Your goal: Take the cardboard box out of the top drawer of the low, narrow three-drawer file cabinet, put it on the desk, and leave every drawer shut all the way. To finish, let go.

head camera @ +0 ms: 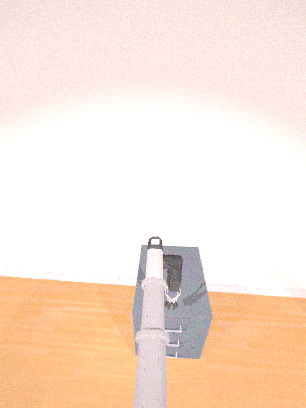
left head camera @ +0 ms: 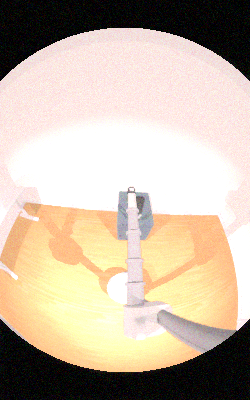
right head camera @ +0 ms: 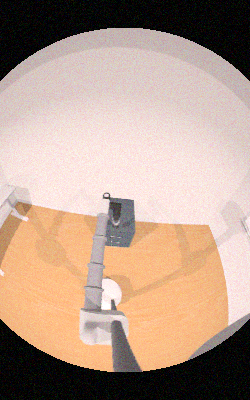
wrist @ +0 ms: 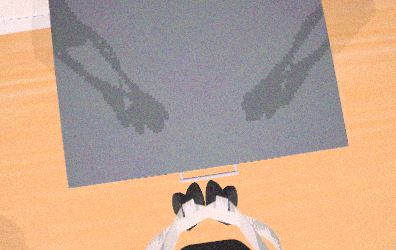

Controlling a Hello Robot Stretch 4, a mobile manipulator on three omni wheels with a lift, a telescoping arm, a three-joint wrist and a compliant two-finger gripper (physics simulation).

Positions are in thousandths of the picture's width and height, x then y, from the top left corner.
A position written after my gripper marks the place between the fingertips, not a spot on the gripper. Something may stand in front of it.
In view: my gripper (wrist: 516, 782) and a drawer (head camera: 564, 795).
